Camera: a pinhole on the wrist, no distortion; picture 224 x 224 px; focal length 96.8 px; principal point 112.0 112.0 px. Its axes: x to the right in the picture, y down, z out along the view. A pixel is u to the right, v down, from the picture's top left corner.
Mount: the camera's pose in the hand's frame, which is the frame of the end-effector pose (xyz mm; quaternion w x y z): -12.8 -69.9 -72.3 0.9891 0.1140 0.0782 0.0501
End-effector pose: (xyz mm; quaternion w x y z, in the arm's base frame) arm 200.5 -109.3 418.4 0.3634 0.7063 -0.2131 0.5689
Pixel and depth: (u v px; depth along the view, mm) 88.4 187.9 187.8
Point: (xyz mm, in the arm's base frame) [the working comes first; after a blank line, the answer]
In the camera's frame: -45.8 147.3 187.8

268.3 -243.6 375.4
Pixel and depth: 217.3 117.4 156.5
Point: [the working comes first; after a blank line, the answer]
In the camera's frame: 170.2 8.7 156.5

337.8 -82.5 565.3
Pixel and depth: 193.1 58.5 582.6
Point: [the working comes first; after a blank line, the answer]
In the camera's frame: 488.1 -322.0 582.6

900.2 -10.8 831.1
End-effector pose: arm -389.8 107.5 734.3 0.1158 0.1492 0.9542 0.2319
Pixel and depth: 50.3 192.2 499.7
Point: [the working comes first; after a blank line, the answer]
In the camera's frame: -318.5 414.0 499.7

69.5 395.6 388.1
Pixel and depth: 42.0 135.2 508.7
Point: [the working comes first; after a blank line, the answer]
In the camera's frame: -367.9 121.9 508.7

8.7 119.8 298.3
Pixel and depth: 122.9 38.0 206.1
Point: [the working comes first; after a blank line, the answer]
In the camera's frame: 23.2 -157.6 206.1

-479.0 -62.6 525.0
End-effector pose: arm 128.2 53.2 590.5 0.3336 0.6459 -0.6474 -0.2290
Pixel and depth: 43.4 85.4 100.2
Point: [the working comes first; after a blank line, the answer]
In the camera's frame: -71.0 -27.5 100.2

190.9 104.8 471.0
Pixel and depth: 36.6 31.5 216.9
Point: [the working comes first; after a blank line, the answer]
In the camera's frame: -168.9 -180.4 216.9

247.7 145.1 266.7
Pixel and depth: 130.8 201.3 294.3
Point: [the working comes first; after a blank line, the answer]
In the camera's frame: 57.2 271.5 294.3

-154.1 -43.7 520.0
